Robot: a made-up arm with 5 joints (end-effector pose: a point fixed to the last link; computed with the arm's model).
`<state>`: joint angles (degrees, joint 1 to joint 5).
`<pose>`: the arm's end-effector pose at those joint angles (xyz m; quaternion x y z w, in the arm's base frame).
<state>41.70 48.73 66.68 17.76 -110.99</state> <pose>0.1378 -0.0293 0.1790 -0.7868 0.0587 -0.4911 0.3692</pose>
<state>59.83 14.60 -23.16 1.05 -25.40</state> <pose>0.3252 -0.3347 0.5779 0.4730 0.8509 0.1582 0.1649</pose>
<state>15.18 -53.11 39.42 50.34 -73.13</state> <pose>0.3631 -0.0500 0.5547 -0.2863 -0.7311 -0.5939 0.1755</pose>
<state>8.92 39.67 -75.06 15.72 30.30</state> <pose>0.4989 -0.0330 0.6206 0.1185 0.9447 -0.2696 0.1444</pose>
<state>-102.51 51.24 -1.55 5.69 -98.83</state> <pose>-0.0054 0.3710 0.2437 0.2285 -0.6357 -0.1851 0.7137</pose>
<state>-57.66 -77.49 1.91 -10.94 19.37</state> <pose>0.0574 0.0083 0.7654 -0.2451 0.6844 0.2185 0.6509</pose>
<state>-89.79 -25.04 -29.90 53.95 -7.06</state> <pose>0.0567 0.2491 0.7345 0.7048 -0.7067 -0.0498 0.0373</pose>
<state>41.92 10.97 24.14 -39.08 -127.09</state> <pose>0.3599 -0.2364 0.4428 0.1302 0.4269 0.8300 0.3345</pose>
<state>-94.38 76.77 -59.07 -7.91 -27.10</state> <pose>0.0225 0.4483 0.3339 0.6970 -0.6729 -0.0978 0.2276</pose>
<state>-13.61 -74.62 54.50 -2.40 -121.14</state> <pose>0.2798 0.0516 0.6279 0.2260 -0.4583 -0.8595 0.0059</pose>
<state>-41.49 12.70 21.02 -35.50 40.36</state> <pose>0.3476 0.2644 0.4071 -0.3274 0.8796 -0.3174 0.1359</pose>
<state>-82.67 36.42 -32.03 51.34 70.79</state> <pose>0.1261 0.4147 0.3887 -0.6792 0.3624 -0.6361 0.0522</pose>
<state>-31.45 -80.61 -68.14 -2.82 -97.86</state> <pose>-0.1957 -0.1588 0.5945 -0.7472 -0.0428 0.3507 0.5629</pose>
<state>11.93 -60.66 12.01 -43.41 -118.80</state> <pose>0.1526 -0.0064 0.7402 -0.5795 0.4159 0.5562 0.4265</pose>
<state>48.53 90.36 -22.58 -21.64 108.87</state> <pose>0.2893 -0.2178 0.1112 0.0706 -0.6188 0.5887 0.5153</pose>
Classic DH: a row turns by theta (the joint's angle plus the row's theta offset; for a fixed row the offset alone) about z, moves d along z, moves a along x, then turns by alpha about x. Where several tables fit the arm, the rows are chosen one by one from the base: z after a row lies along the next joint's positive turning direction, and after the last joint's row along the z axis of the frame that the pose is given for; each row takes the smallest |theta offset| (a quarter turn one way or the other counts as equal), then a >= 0, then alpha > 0; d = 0 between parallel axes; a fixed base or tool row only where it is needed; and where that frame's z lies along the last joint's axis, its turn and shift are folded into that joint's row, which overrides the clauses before.
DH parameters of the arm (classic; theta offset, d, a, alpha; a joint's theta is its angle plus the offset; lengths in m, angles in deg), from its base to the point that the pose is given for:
base (fixed): 0 0 0.091 180
joint 1: 0 -0.411 0.046 90
joint 2: -66.35 0 0.1321 0
joint 3: 69.66 0 0.2073 0
joint 4: 86.68 0.014 -0.028 -90
joint 5: -90 -0.078 0.021 -90
tool (fixed): -90 0.003 0 0

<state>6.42 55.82 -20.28 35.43 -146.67</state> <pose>0.4908 -0.0469 0.2451 -0.5682 -0.2020 -0.7882 0.1225</pose>
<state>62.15 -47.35 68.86 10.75 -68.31</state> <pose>0.2397 -0.2288 0.4426 0.5439 0.6004 0.5806 0.0815</pose>
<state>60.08 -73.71 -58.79 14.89 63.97</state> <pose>-0.0056 0.2090 0.7220 0.6122 0.1534 -0.6007 0.4908</pose>
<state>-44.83 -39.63 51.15 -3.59 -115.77</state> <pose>0.2941 0.2126 0.5219 0.1482 -0.5126 -0.7671 0.3561</pose>
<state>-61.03 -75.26 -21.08 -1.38 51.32</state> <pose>0.0264 -0.0655 0.7760 -0.0201 0.6764 0.0993 0.7295</pose>
